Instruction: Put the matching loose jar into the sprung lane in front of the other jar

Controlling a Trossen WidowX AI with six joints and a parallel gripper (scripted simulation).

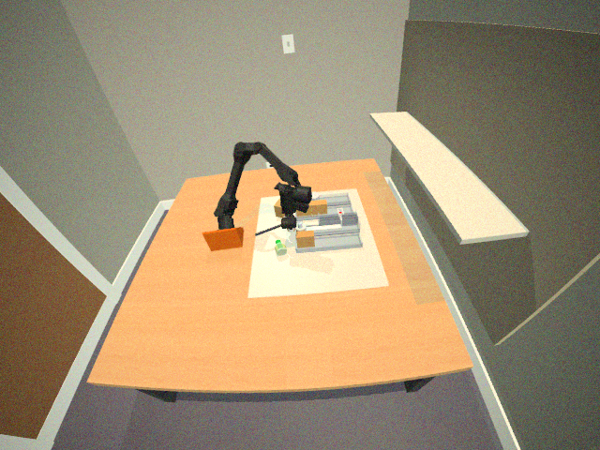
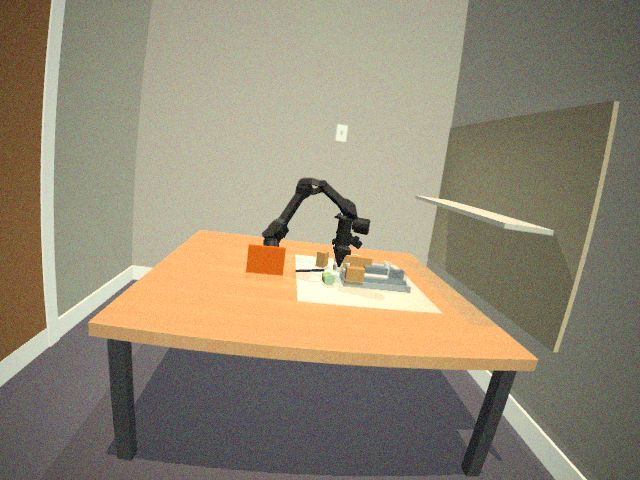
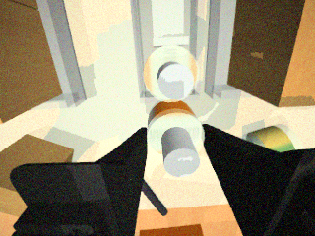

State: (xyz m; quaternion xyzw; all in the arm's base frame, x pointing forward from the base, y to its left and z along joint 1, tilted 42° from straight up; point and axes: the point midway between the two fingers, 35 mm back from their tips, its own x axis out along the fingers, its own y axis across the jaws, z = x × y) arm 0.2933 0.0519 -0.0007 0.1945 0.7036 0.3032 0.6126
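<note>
Right now the thin black stick is 12 cm behind my gripper tip, 3 cm to the left of it and 5 cm below it. From my gripper tip the other things lie so: tan block: 7 cm behind, 15 cm to the left, 2 cm below; then wall shelf: 55 cm ahead, 6 cm to the left, 31 cm above; then grey lane rack: 19 cm ahead, 4 cm to the left, 3 cm below.
</note>
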